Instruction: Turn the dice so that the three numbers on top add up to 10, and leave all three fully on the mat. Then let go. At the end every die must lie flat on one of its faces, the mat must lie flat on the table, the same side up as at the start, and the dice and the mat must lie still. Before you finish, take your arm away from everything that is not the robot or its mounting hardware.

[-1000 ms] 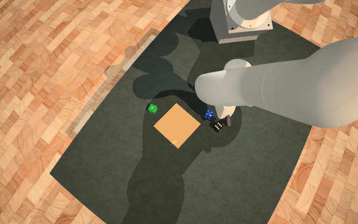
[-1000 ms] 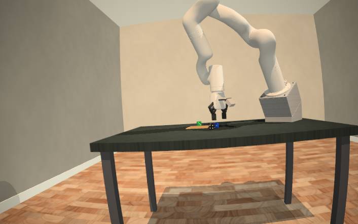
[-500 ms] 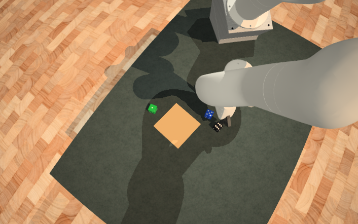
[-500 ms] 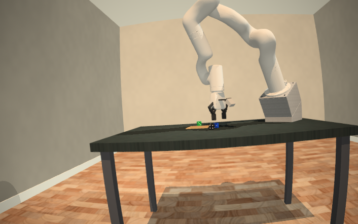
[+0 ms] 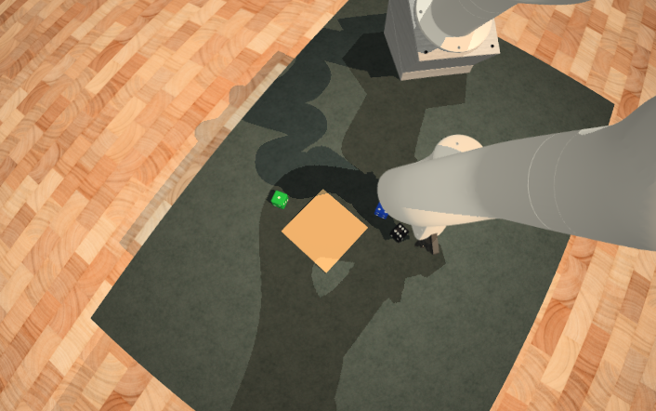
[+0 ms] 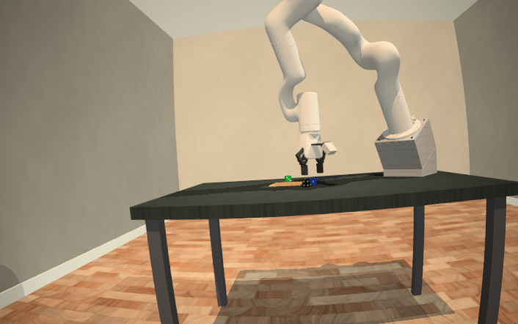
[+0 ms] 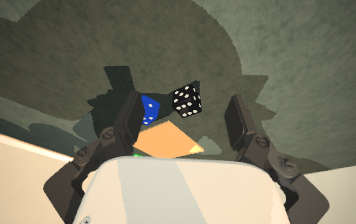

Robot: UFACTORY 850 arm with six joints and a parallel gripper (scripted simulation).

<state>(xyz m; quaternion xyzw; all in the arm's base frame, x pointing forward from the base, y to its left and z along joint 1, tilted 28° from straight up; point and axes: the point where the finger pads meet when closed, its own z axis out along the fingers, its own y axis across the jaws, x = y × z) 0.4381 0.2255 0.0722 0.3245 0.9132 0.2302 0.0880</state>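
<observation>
Now: the black die 3 cm ahead of my hand, 2 cm to the right of it and 5 cm below it. From my hand the other things lie so: green die 15 cm ahead, 27 cm to the right, 5 cm below; blue die 1 cm ahead, 8 cm to the right, 5 cm below; orange mat 13 cm ahead, 15 cm to the right, 6 cm below.
</observation>
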